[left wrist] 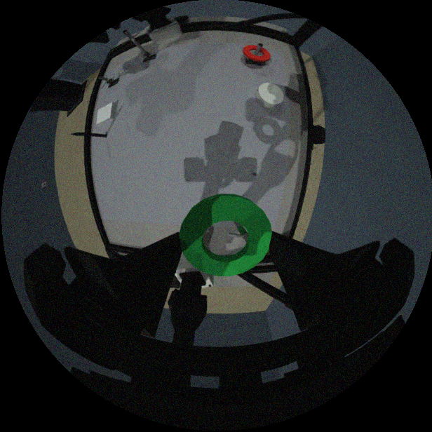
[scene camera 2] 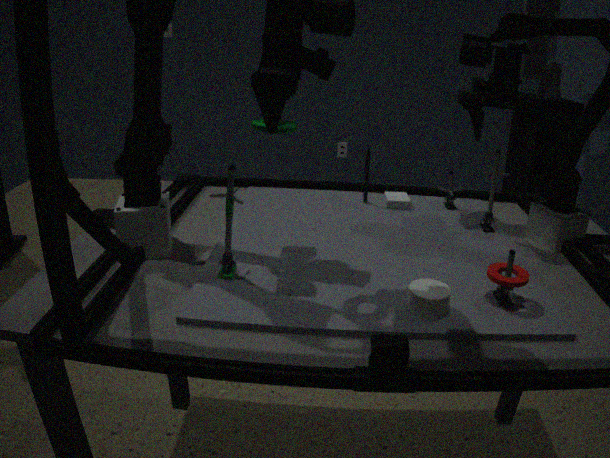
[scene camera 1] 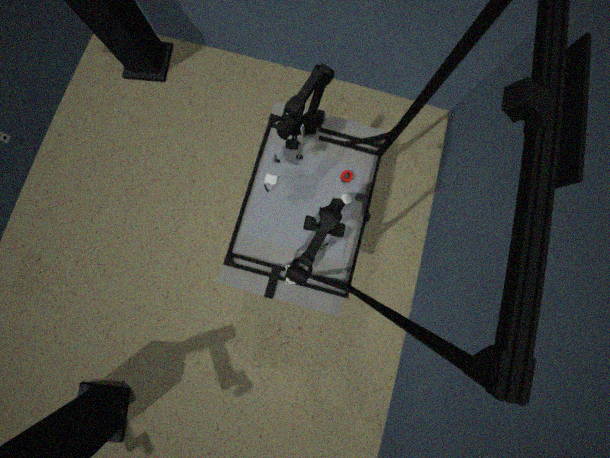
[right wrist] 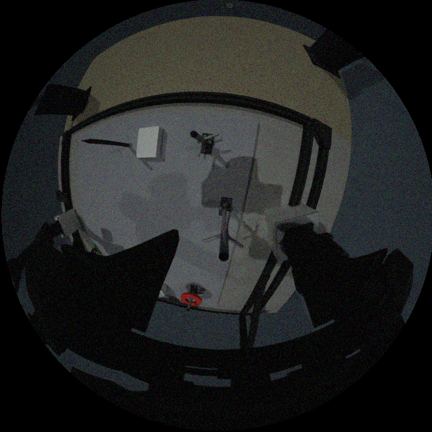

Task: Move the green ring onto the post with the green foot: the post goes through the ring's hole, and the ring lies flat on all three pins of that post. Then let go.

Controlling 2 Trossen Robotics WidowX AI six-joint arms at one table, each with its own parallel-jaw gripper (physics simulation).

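Where they show: left gripper, fingertip midpoint: point(scene camera 2: 273, 129); right gripper, fingertip midpoint: point(scene camera 2: 495, 143) point(scene camera 1: 294, 140); left arm's base, origin of the base link: point(scene camera 2: 142, 201); right arm's base, origin of the base link: point(scene camera 2: 560, 207) point(scene camera 1: 310, 129).
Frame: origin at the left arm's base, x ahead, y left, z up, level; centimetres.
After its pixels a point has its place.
Observation:
My left gripper point(scene camera 1: 337, 202) point(scene camera 2: 272, 129) @[x 22.7, y -14.2, z 15.5 cm] point(left wrist: 225, 237) is shut on the green ring point(scene camera 2: 288, 126) @[x 24.6, y -16.4, z 16.3 cm] point(left wrist: 260, 235), which looks about level, high over the table. The post with the green foot point(scene camera 2: 228, 235) @[x 15.2, y -16.3, z -1.0 cm] stands upright, with its pins in its upper part. In scene camera 2 the ring is above and to the right of the post's top, apart from it. In the left wrist view a bit of green shows through the ring's hole; the arm mostly hides the post in scene camera 1. My right gripper point(scene camera 2: 477, 132) point(right wrist: 232, 236) is open and empty, high at the right of scene camera 2.
A red ring point(scene camera 1: 342, 176) @[x 57.1, y -29.7, z -3.5 cm] point(scene camera 2: 523, 279) @[x 58.6, y -35.2, z -3.4 cm] sits on a short post at the right. A white round block point(scene camera 1: 346, 199) @[x 43.2, y -31.8, z -5.0 cm] point(scene camera 2: 430, 302) @[x 42.3, y -34.8, z -5.5 cm] stands left of it. A white box point(scene camera 2: 397, 201) @[x 55.7, y 10.5, z -6.7 cm] point(right wrist: 149, 142), a black spike point(scene camera 2: 367, 175) @[x 49.7, y 15.4, z -1.7 cm] and two posts point(scene camera 2: 492, 190) @[x 71.5, y -4.3, z 0.5 cm] point(scene camera 2: 450, 192) @[x 68.8, y 9.1, z -4.4 cm] stand at the back.

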